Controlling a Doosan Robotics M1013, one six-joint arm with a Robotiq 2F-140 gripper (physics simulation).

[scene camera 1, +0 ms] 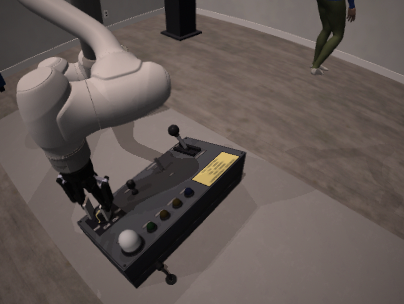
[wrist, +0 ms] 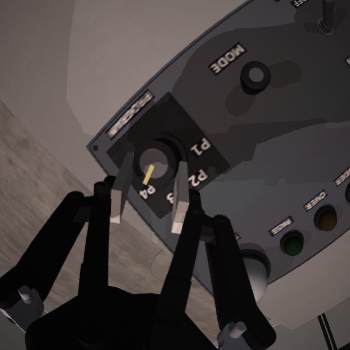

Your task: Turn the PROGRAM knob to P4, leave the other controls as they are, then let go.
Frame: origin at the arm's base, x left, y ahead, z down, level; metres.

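Where they show: gripper, fingertip midpoint: (scene camera 1: 100, 215) (wrist: 154, 170).
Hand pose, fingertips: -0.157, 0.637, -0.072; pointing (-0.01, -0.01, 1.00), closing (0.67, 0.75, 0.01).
Note:
After its pixels a point has its place, as x, y, z.
The PROGRAM knob (scene camera 1: 99, 216) @(-0.162, 0.646, -0.084) (wrist: 159, 153) @(-0.138, 0.624, -0.082) is a round dark knob with a yellow pointer line on a black plate at the panel's corner. In the wrist view the yellow line points at the P4 label (wrist: 147, 191) @(-0.185, 0.657, -0.060). The P1 label (wrist: 201, 146) @(-0.107, 0.650, -0.060) and P2 label (wrist: 197, 177) @(-0.129, 0.672, -0.067) show to the right; the P3 label is partly hidden behind a finger. My gripper (scene camera 1: 97, 212) @(-0.157, 0.637, -0.072) (wrist: 154, 170) @(-0.157, 0.637, -0.072) is shut on the PROGRAM knob, with one pale finger on each side of it.
The MODE knob (scene camera 1: 131, 184) @(-0.031, 0.626, -0.095) (wrist: 255, 76) @(-0.031, 0.614, -0.096) stands beside the black plate. A white dome (scene camera 1: 130, 241) @(-0.148, 0.802, -0.149) (wrist: 256, 276) @(-0.127, 0.771, -0.139), coloured buttons, a toggle switch (wrist: 327, 15) @(0.085, 0.605, -0.076), a black-balled lever (scene camera 1: 173, 130) @(0.196, 0.559, -0.125) and a yellow card (scene camera 1: 216, 169) @(0.183, 0.770, -0.108) are also on the panel. A person (scene camera 1: 331, 32) stands far back.

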